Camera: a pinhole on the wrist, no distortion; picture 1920 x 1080 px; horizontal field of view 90.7 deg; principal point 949.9 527.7 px. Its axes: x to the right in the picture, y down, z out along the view. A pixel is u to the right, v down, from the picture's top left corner.
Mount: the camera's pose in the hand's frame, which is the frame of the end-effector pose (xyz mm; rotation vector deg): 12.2 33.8 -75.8 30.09 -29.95 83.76
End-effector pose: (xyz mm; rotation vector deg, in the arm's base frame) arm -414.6 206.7 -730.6 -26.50 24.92 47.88
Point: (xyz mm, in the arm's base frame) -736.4 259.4 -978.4
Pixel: behind the camera
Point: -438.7 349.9 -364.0
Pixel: 1651.6 906.7
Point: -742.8 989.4 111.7
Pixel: outside the picture
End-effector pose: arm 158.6 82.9 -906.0 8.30 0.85 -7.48
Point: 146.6 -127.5 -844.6
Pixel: 682.6 499.2
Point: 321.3 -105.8 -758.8
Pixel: outside the picture
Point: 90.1 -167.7 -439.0
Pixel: 1243.8 623.2
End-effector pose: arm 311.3 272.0 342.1 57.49 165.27 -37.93
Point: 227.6 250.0 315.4
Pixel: 992.4 226.2
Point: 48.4 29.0 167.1
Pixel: 950.0 353.0
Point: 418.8 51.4 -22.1
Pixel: 1734.1 991.3
